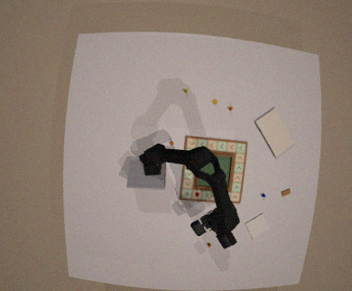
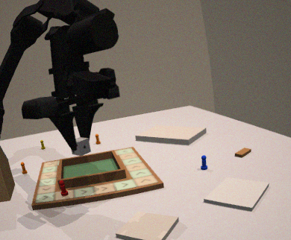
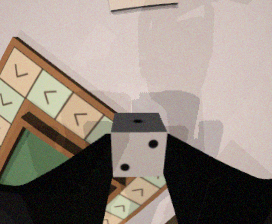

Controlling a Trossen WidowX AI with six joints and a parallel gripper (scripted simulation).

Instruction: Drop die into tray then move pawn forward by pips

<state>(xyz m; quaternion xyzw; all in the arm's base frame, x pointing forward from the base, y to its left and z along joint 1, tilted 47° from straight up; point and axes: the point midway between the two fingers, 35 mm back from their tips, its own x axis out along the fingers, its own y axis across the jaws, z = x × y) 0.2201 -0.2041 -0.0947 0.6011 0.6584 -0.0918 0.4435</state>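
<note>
My gripper tip is 100 mm above the red pawn, 70 mm to the right of it and 50 mm past it. The rest, counted from my gripper tip: green tray: 170 mm to the left, 120 mm below, 40 mm ahead; white die: right at my gripper tip; blue pawn: 270 mm ahead, 110 mm below, 30 mm to the left.
</note>
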